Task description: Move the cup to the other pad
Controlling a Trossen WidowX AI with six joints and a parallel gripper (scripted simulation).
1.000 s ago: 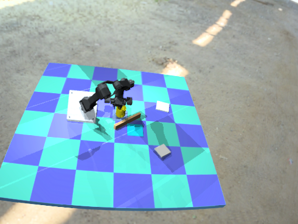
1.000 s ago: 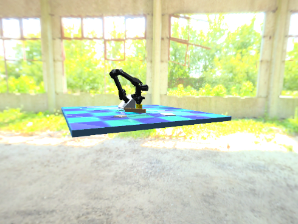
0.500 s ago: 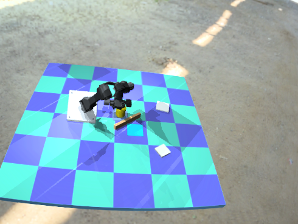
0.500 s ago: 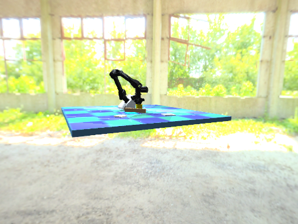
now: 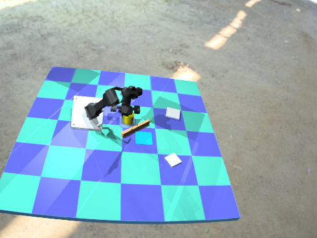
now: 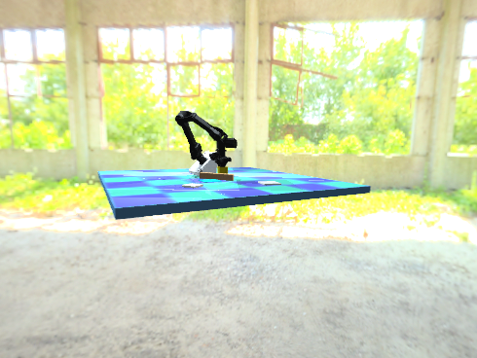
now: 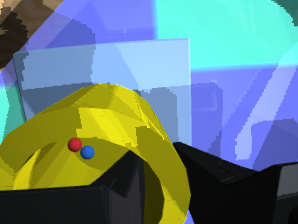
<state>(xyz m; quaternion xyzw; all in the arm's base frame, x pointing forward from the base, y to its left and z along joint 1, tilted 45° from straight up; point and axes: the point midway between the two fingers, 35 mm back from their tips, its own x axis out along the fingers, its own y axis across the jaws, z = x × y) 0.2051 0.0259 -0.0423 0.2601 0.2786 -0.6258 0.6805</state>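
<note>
Right now my gripper tip is 14 cm short of the cyan pad, 13 cm to the left of it and 4 cm above it. Round my gripper tip: yellow cup (2 cm ahead); then wooden bar (8 cm ahead, 6 cm to the right, 3 cm below).
</note>
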